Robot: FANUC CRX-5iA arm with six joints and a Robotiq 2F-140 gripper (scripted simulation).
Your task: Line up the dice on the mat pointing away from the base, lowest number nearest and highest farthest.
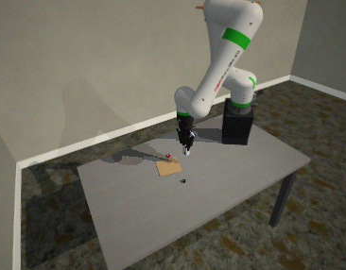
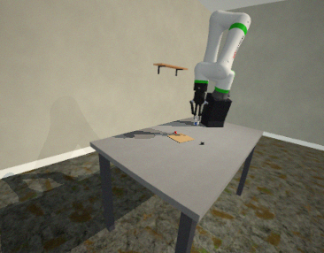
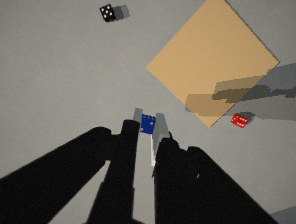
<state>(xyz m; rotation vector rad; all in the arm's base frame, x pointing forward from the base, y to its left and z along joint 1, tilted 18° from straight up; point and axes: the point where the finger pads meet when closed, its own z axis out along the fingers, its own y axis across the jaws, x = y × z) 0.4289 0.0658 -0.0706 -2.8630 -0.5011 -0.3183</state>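
Now: hand 130 mm above the tan mat, 100 mm short of it and 50 mm to the left of it. From my hand the other things lie so: black die 120 mm to the left, 120 mm below, 80 mm ahead; blue die 30 mm below; red die 130 mm to the right, 120 mm below, 60 mm ahead.
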